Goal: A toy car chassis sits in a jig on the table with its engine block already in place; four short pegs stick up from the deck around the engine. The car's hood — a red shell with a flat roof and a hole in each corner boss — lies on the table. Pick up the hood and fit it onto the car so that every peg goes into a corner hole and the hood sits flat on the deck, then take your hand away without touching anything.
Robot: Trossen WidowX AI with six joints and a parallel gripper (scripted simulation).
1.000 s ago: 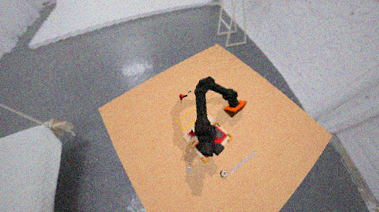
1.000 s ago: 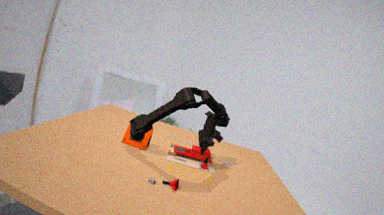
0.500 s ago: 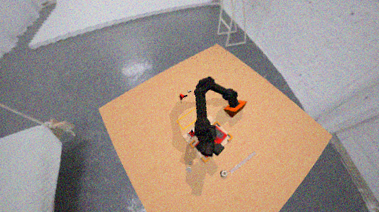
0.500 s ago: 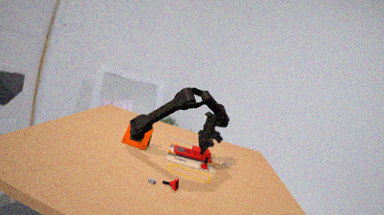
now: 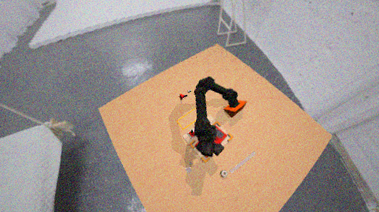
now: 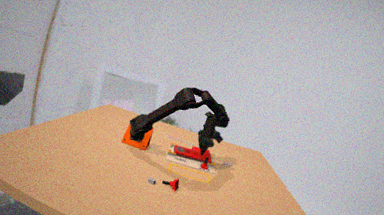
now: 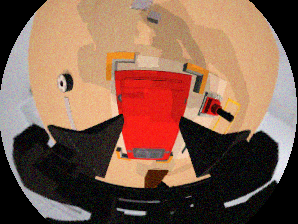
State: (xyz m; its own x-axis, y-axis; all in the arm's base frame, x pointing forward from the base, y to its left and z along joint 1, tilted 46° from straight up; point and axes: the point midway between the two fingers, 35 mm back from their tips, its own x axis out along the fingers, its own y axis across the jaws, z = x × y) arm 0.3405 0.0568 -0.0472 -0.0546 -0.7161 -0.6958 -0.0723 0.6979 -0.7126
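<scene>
Right now my gripper tip is 10 mm below the red hood. Round my gripper tip: pale strip 100 mm behind, 230 mm to the left, 40 mm below.
</scene>
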